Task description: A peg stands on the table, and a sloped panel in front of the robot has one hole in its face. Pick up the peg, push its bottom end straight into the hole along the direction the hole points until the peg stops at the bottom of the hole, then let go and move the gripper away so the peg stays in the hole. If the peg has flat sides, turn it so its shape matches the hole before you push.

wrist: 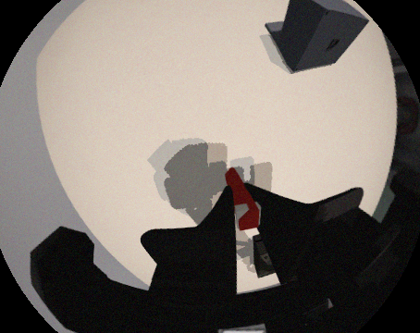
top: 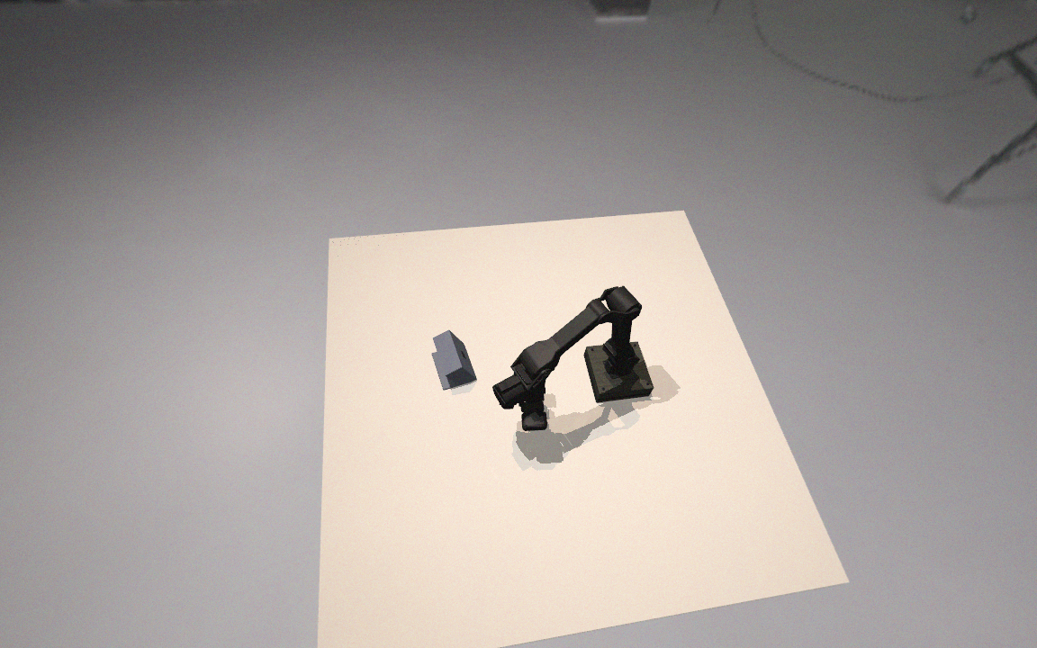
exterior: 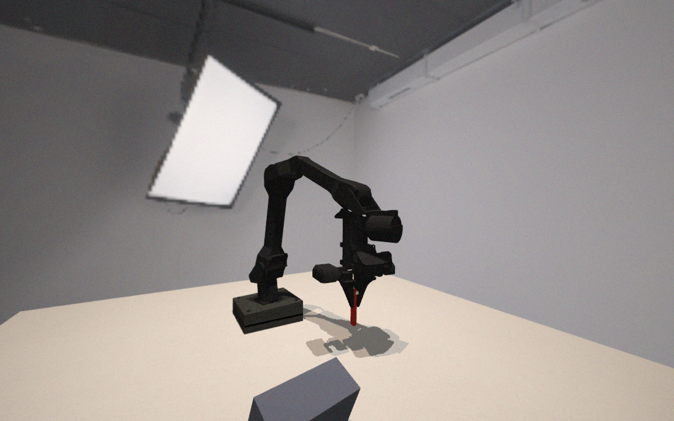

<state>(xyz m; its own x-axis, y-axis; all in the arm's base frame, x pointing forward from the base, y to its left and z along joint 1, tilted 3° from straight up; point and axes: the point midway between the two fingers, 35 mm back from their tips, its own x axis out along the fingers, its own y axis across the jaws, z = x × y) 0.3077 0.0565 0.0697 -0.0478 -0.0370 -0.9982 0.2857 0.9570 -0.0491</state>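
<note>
My gripper tip is 24 cm to the left of the grey sloped panel, 14 cm short of it and 5 cm above it. Also, from my gripper tip: thin red peg: 2 cm above.
</note>
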